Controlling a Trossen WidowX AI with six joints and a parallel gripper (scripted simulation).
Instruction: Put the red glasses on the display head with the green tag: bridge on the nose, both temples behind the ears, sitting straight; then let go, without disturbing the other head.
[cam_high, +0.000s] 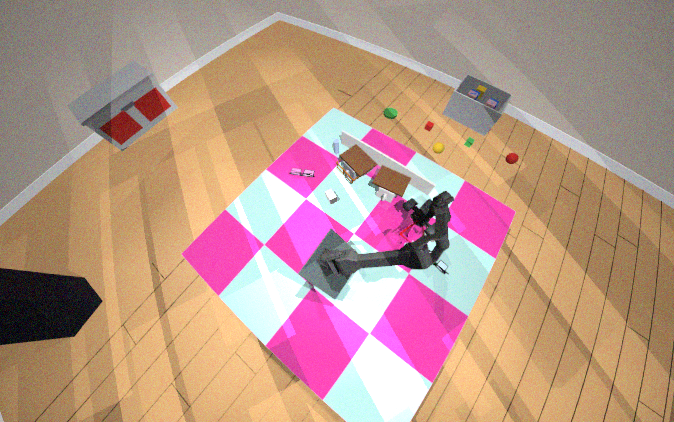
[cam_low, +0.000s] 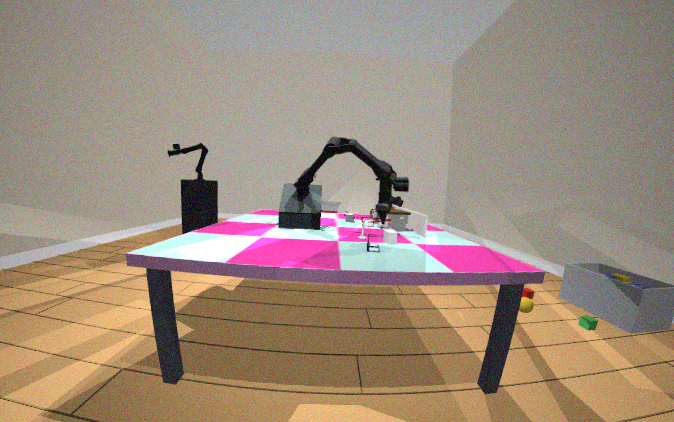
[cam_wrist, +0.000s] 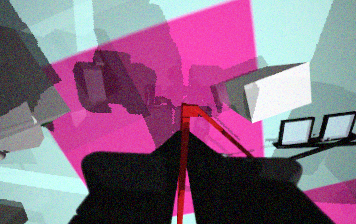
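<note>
My gripper tip is 10 cm past the grey stand, 3 cm to the left of it and 4 cm above it. From my gripper tip the other things lie so: grey panel 25 cm ahead, 29 cm to the left, 1 cm below.
</note>
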